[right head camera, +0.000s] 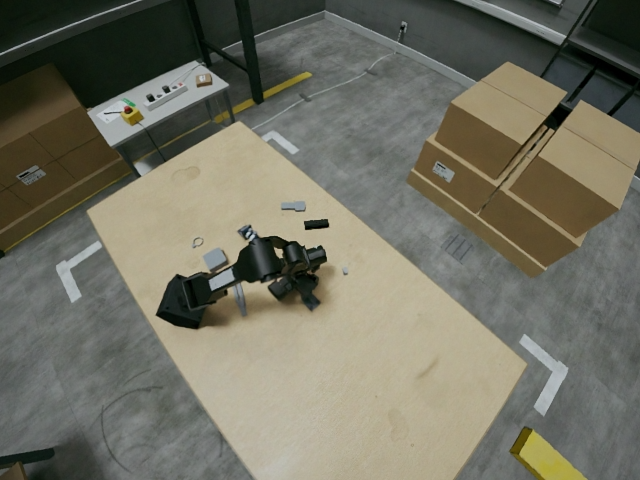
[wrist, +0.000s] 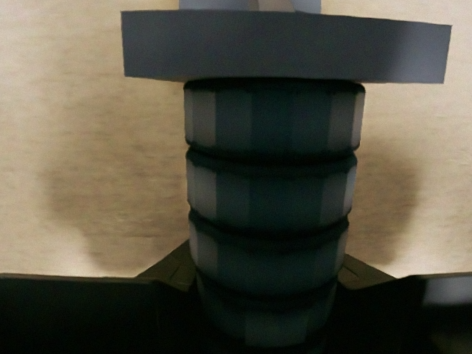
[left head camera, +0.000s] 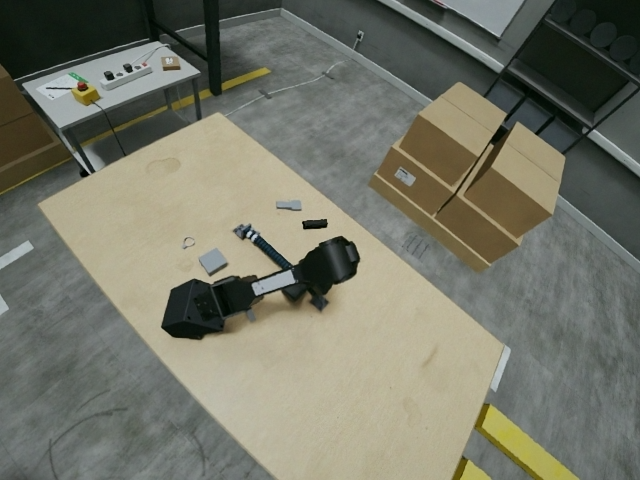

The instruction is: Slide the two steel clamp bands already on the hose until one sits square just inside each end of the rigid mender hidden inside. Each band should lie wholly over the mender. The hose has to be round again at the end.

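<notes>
The dark ribbed hose (left head camera: 269,252) (wrist: 272,192) runs between a grey end holder (left head camera: 239,230) (right head camera: 244,231) at the far left and another (left head camera: 320,302) (right head camera: 311,302) near the arm. Pale banding (left head camera: 251,235) (right head camera: 251,236) shows on the hose beside the far-left holder; I cannot tell its separate bands apart. My gripper (wrist: 249,233) is shut on the hose, one finger on each side; the arm hides it in the head views. A grey plate (wrist: 287,47) stands across the hose at the top of the wrist view. The mender is hidden, and no band can be made out at the fingers.
A grey block (left head camera: 212,260) (right head camera: 215,259) and a loose thin ring (left head camera: 188,242) (right head camera: 197,241) lie left of the hose. A flat grey piece (left head camera: 288,205) (right head camera: 293,206) and a black bar (left head camera: 314,223) (right head camera: 316,224) lie beyond it. A small grey piece (right head camera: 345,270) lies right of the arm.
</notes>
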